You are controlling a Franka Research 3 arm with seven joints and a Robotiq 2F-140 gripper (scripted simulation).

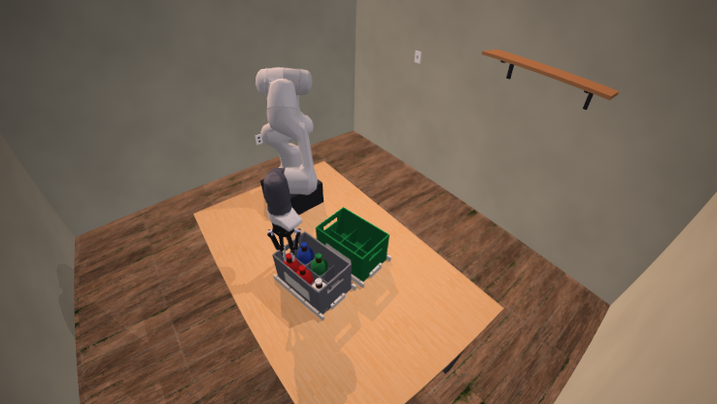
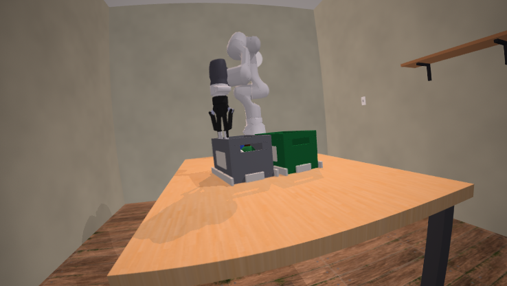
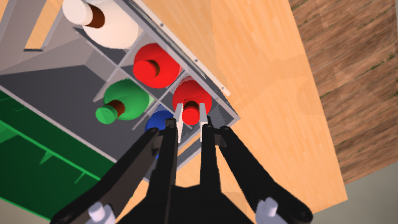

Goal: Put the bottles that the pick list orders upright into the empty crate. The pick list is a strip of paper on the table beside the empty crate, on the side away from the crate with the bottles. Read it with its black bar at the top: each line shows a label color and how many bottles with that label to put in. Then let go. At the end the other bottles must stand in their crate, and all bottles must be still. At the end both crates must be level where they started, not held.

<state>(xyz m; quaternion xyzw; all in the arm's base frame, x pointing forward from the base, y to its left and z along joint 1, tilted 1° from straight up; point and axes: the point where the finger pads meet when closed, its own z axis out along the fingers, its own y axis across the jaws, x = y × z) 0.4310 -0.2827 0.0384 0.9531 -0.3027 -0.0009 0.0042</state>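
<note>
Right now my hand is 20 mm past the blue-label bottle, 80 mm to the right of it and 90 mm above it. Round my hand: grey crate 80 mm ahead, 60 mm to the left, 90 mm below; then white-labelled bottle 180 mm ahead, 30 mm to the left, 90 mm below; then green-label bottle 70 mm ahead, 100 mm to the left, 90 mm below.
</note>
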